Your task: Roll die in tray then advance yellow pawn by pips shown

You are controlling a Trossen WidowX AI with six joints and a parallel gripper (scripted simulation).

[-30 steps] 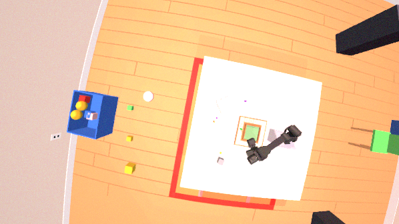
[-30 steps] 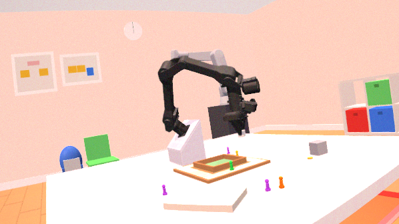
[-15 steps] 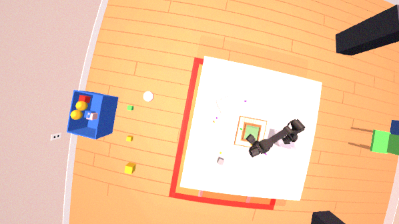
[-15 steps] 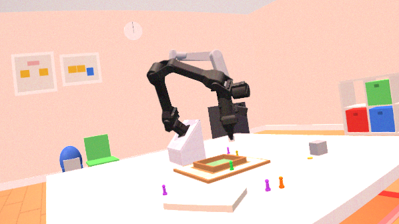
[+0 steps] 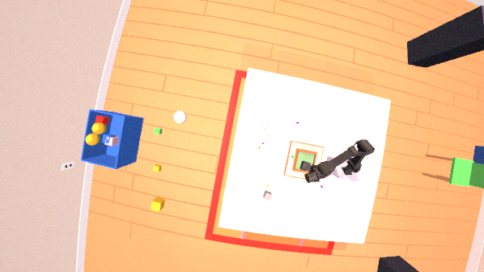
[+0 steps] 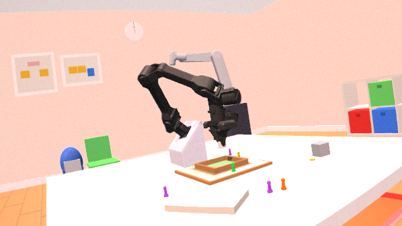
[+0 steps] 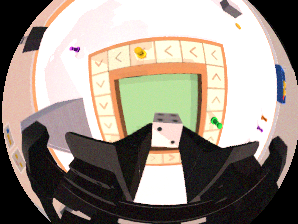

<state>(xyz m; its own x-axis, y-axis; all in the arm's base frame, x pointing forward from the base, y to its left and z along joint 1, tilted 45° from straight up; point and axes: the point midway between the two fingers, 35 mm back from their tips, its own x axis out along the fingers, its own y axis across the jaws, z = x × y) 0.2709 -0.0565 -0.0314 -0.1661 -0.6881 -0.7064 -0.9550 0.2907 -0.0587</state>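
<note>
The yellow pawn lies 20 mm behind my gripper tip, 100 mm to the left of it and 70 mm below it. Round my gripper tip: white die right at my gripper tip; then green pawn 100 mm ahead, 50 mm to the right, 70 mm below; then green tray floor 10 mm behind, 10 mm to the right, 90 mm below.
</note>
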